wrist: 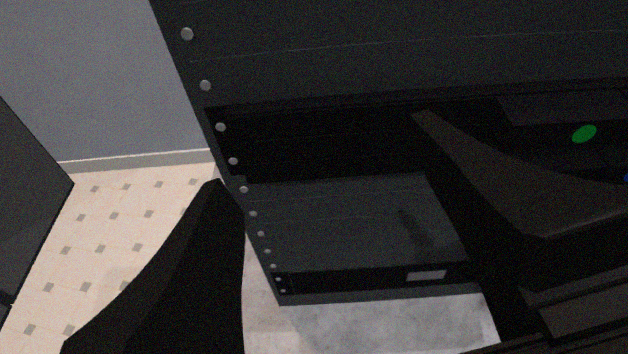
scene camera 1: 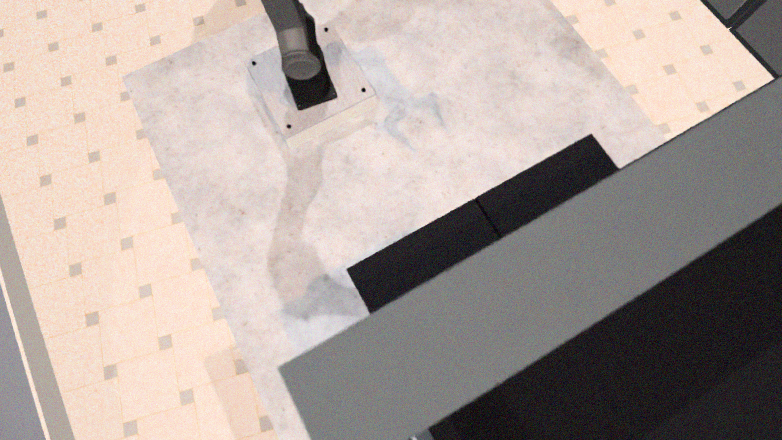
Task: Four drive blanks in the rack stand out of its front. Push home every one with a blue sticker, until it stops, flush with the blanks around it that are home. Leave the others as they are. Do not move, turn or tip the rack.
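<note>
The rack (scene camera 1: 519, 273) (wrist: 350, 240) shows its grey top in the scene view and its dark front in the wrist view. Two black blocks, the left one (scene camera 1: 423, 255) and the right one (scene camera 1: 546, 184), stand out side by side past the top's far edge; no stickers show on them there. In the wrist view a green sticker (wrist: 584, 134) is on a dark blank at the right, and a sliver of a blue sticker (wrist: 626, 178) shows at the right edge. My gripper (wrist: 319, 167) is open and empty before the rack's front, its right finger hiding part of it. The gripper does not show in the scene view.
The arm's base plate (scene camera 1: 267, 93) stands on a marbled surface (scene camera 1: 218, 164), with the arm (scene camera 1: 294, 38) rising from it. A light label (wrist: 426, 275) is on the rack's low front. Screws line its left rail. A dark cabinet (wrist: 30, 200) is at the left, before a grey wall (wrist: 110, 75).
</note>
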